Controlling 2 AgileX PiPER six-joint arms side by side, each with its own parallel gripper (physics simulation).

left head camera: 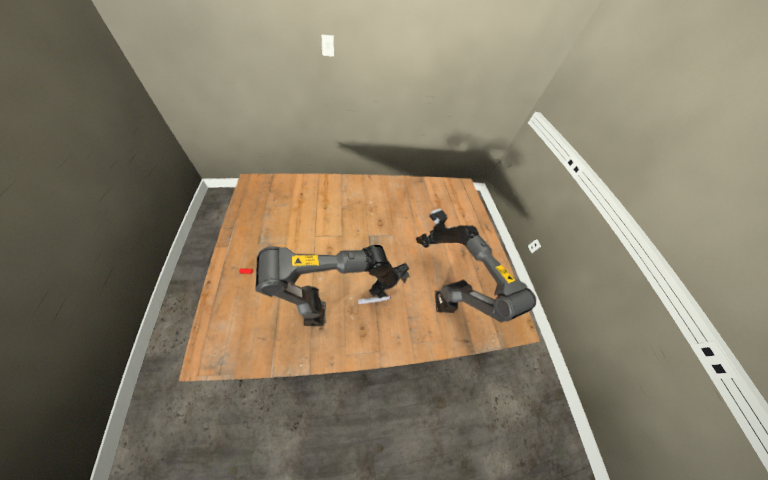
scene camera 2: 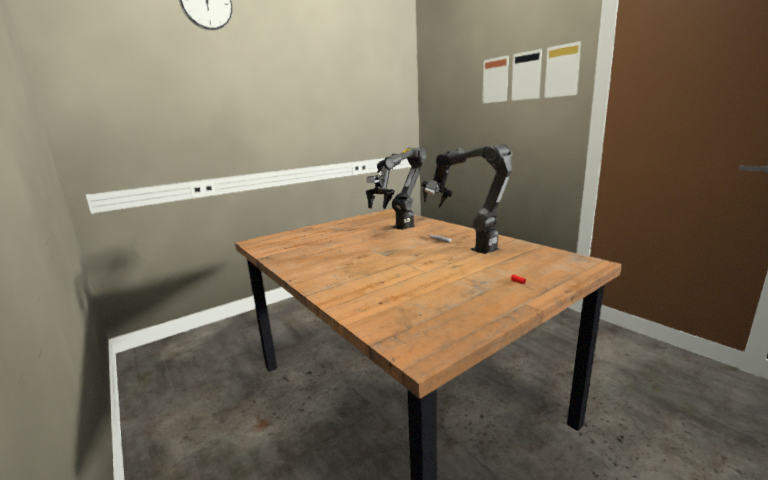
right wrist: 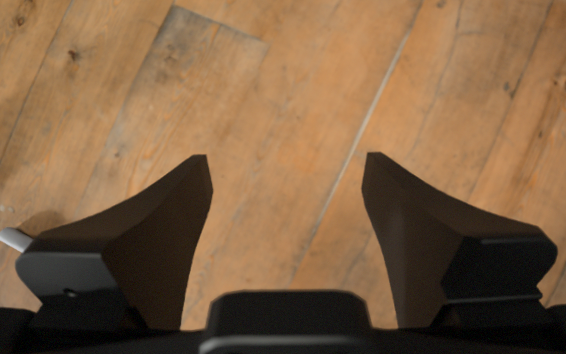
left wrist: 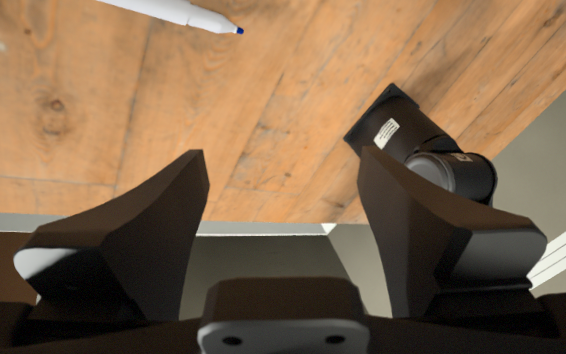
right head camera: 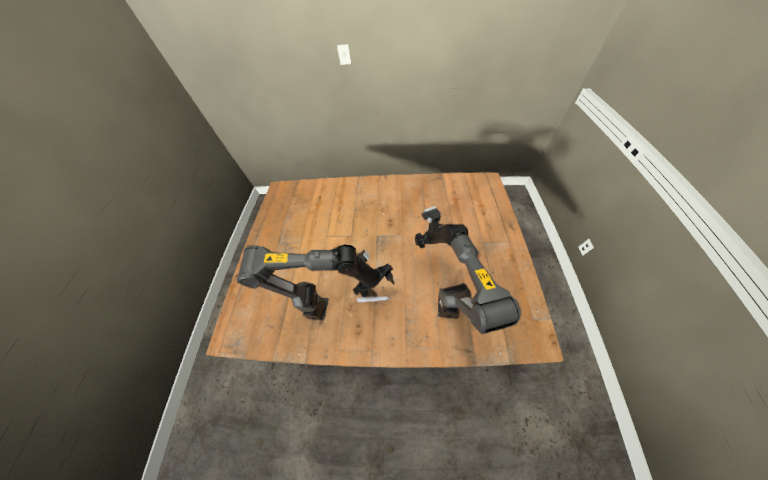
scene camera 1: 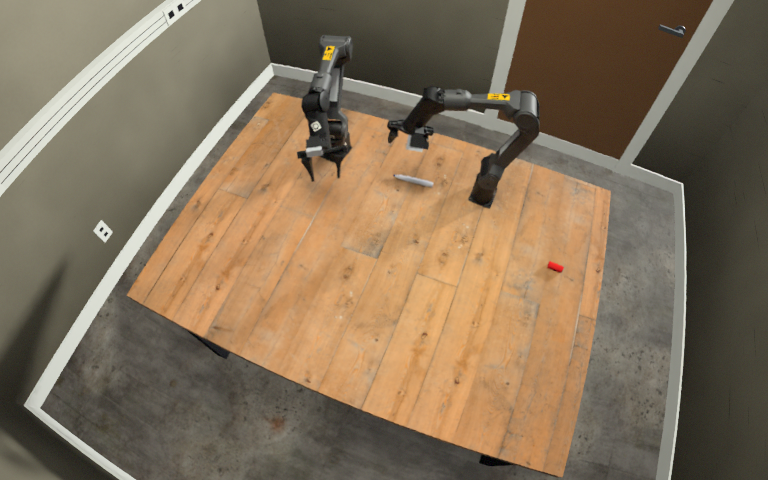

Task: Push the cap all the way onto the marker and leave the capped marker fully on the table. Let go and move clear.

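Observation:
The white marker [left head camera: 373,300] [right head camera: 372,299] [scene camera 1: 413,181] [scene camera 2: 440,238] lies uncapped on the table between the arm bases; its blue tip shows in the left wrist view, where the marker [left wrist: 172,11] is partly cut off. The red cap [left head camera: 245,271] [scene camera 1: 555,266] [scene camera 2: 518,279] lies on its side on the table, well apart from the marker, beyond the left arm. It does not show in the right head view. My left gripper [left wrist: 282,166] [scene camera 2: 434,202] is open and empty, above the table near the marker. My right gripper [right wrist: 286,172] [scene camera 1: 325,178] [scene camera 2: 378,206] is open and empty above the table.
The wooden table [left head camera: 226,350] [scene camera 1: 339,362] [scene camera 2: 396,333] carries both arms. The left arm's base [scene camera 1: 483,192] [scene camera 2: 485,240] stands between the marker and the cap. The right arm's base [left wrist: 395,120] shows in the left wrist view. The cap lies near a side edge of the table.

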